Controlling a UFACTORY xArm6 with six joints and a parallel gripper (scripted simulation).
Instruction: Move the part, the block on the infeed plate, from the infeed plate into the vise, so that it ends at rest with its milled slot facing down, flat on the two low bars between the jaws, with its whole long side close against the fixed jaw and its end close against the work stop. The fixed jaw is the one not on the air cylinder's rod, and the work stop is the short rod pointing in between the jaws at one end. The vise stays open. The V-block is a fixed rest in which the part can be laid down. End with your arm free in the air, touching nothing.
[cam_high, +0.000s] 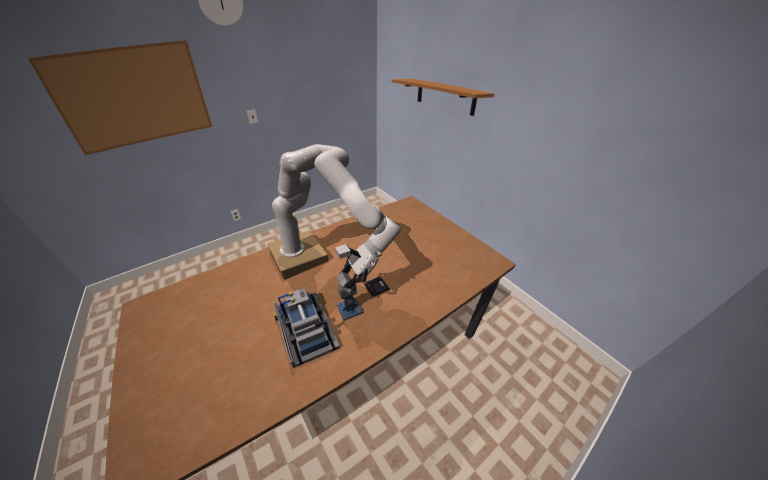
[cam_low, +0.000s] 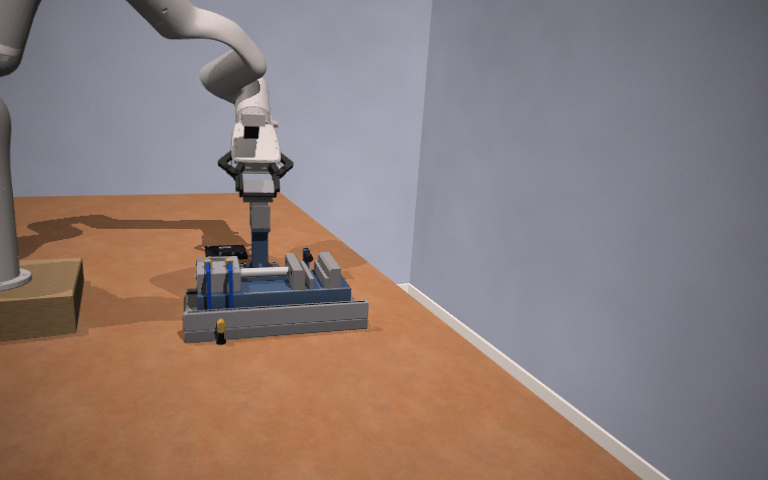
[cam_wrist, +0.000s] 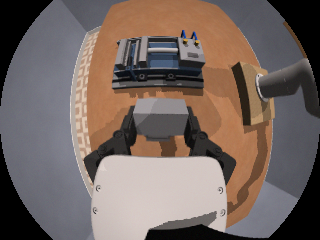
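Right now the part is 10 mm to the right of my hand and 10 mm below it. Also, from my hand: white cylinder rod 200 mm to the right, 110 mm below, 30 mm behind; then post 130 mm below, 10 mm to the right; then black work stop 160 mm to the right, 100 mm below, 60 mm ahead.
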